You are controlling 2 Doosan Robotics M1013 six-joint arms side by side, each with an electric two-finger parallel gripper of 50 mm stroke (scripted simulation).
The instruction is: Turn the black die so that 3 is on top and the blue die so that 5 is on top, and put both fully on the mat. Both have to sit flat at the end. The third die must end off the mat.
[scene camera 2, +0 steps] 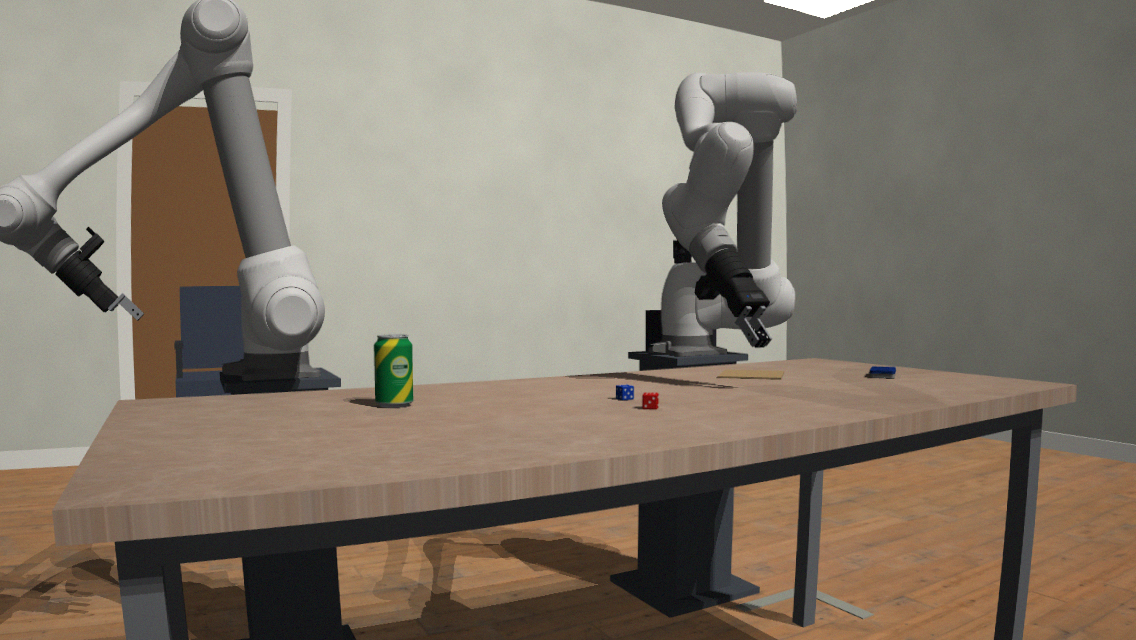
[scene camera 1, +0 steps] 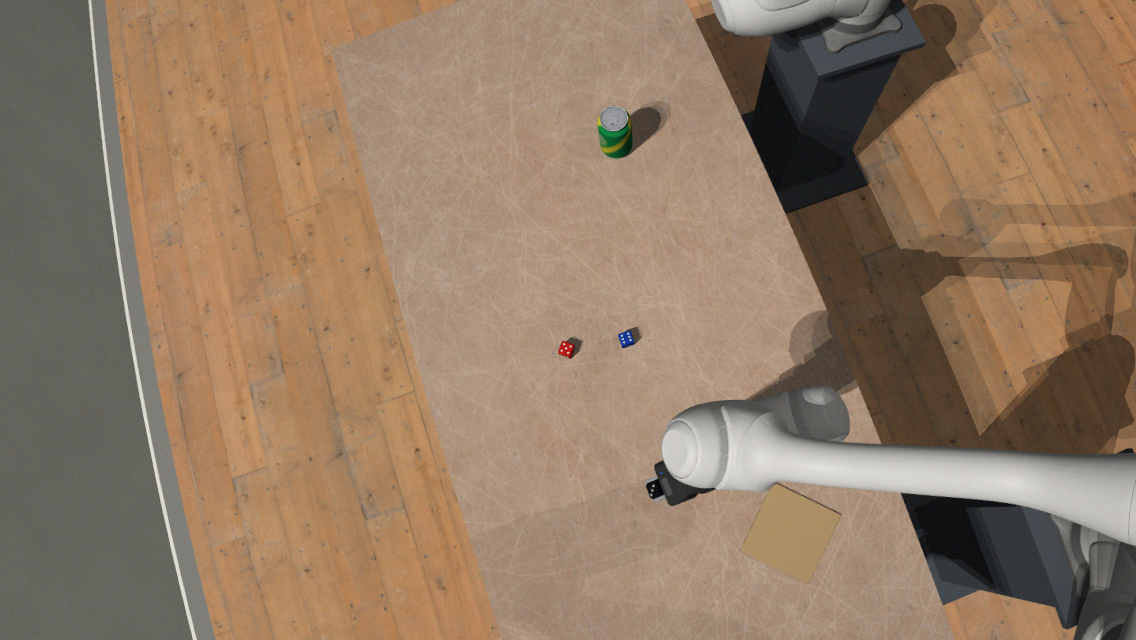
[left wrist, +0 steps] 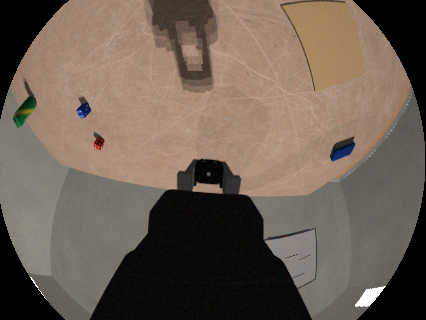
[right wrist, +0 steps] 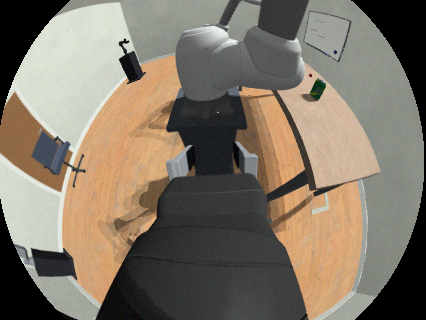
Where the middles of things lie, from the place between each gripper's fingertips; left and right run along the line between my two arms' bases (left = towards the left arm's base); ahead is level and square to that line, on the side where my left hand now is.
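The tan mat (scene camera 1: 790, 533) is 200 mm behind my left hand (scene camera 2: 762, 342) and 160 mm to the left of it, and it is also 100 mm below it.
Counted from my right hand (scene camera 2: 141, 317), I find the tan mat 53 cm ahead and 128 cm to the left, with the mat 16 cm below that hand.
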